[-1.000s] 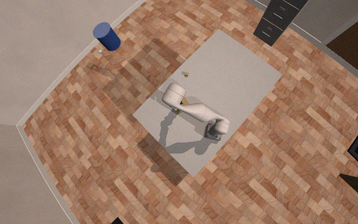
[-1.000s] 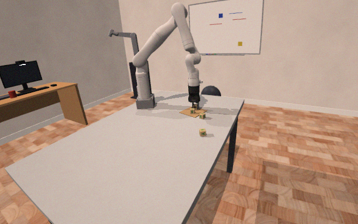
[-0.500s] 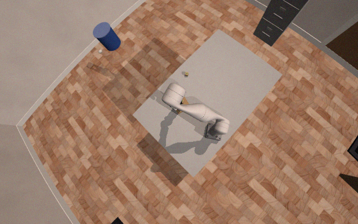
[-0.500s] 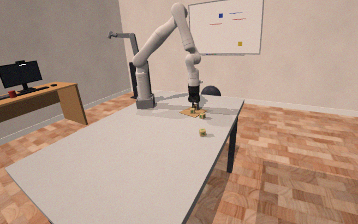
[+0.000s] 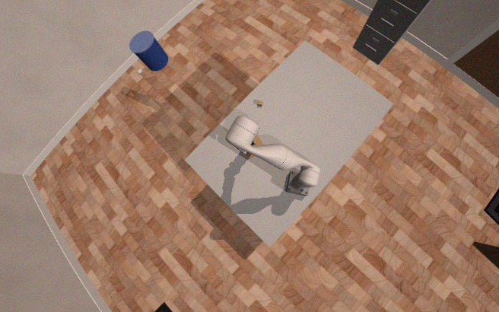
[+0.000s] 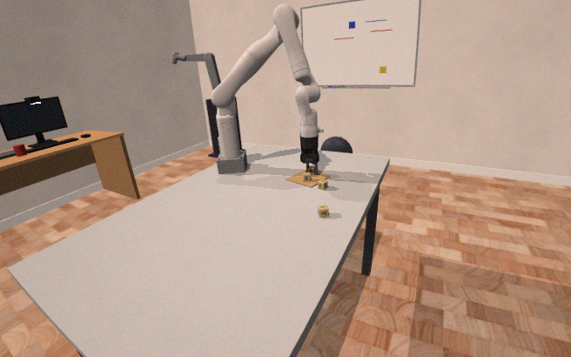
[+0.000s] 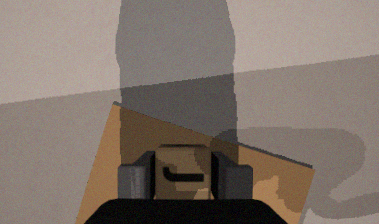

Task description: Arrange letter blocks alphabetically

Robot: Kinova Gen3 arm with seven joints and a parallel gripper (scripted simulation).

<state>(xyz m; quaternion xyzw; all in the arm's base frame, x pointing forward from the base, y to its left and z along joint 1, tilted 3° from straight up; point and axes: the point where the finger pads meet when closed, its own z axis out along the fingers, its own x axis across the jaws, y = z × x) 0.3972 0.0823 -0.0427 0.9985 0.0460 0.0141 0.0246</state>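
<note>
Now: hand 5 cm to the left of the tan mat and 2 cm above it. The rest, counted from my hand: X block (10 cm ahead, 11 cm to the right, 1 cm below).
</note>
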